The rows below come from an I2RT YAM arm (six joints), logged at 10 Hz.
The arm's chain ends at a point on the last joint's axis. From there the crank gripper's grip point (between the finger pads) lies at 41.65 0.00 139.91 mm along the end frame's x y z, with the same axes.
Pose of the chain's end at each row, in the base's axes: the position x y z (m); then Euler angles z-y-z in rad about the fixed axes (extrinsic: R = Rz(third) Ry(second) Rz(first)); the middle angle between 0 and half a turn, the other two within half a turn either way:
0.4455 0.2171 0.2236 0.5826 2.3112 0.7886
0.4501 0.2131 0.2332 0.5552 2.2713 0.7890
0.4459 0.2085 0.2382 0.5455 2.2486 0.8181
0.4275 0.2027 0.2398 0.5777 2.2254 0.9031
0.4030 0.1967 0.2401 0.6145 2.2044 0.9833
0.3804 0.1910 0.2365 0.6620 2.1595 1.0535
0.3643 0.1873 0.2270 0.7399 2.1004 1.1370
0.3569 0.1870 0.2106 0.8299 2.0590 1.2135
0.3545 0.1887 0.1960 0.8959 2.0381 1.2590
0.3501 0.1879 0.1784 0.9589 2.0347 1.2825
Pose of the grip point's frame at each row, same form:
0.4855 0.2899 0.1035 0.5826 2.3112 0.7886
0.4938 0.2883 0.1160 0.5552 2.2713 0.7890
0.4894 0.2865 0.1227 0.5455 2.2486 0.8181
0.4652 0.2873 0.1269 0.5777 2.2254 0.9031
0.4343 0.2871 0.1298 0.6145 2.2044 0.9833
0.4067 0.2889 0.1315 0.6620 2.1595 1.0535
0.3830 0.2946 0.1298 0.7399 2.1004 1.1370
0.3667 0.3012 0.1201 0.8299 2.0590 1.2135
0.3583 0.3064 0.1097 0.8959 2.0381 1.2590
0.3499 0.3073 0.0944 0.9589 2.0347 1.2825

